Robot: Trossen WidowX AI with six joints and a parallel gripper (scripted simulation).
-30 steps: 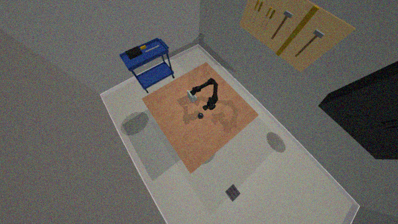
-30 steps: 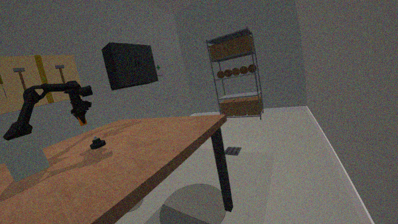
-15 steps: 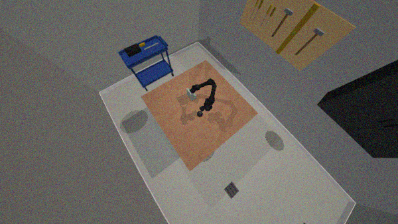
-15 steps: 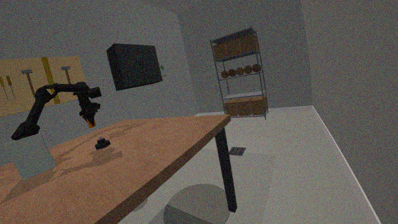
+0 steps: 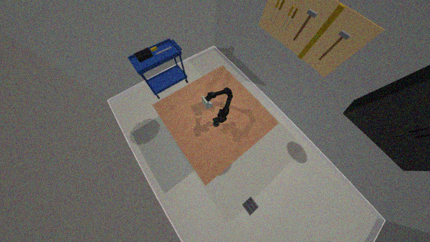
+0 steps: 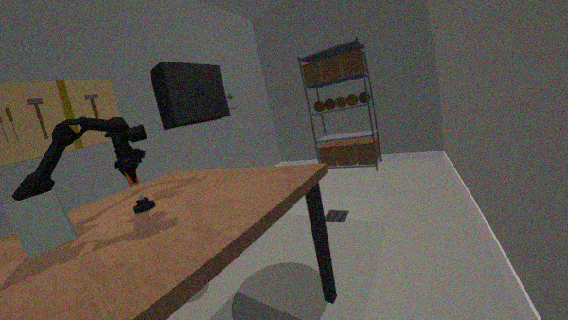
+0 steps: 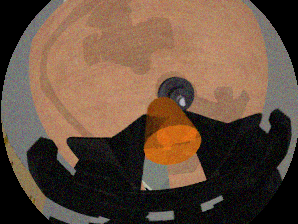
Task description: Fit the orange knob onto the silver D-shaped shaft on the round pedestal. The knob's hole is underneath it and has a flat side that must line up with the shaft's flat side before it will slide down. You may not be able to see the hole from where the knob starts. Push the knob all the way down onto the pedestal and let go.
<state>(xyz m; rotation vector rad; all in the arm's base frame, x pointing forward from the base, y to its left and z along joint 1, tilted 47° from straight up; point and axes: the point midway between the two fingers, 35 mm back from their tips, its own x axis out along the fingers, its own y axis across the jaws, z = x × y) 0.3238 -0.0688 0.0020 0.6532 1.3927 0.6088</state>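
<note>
The dark round pedestal is 8 cm below my gripper tip and 4 cm to the right of it. From my gripper tip the other things lie so: orange knob (3 cm above).
</note>
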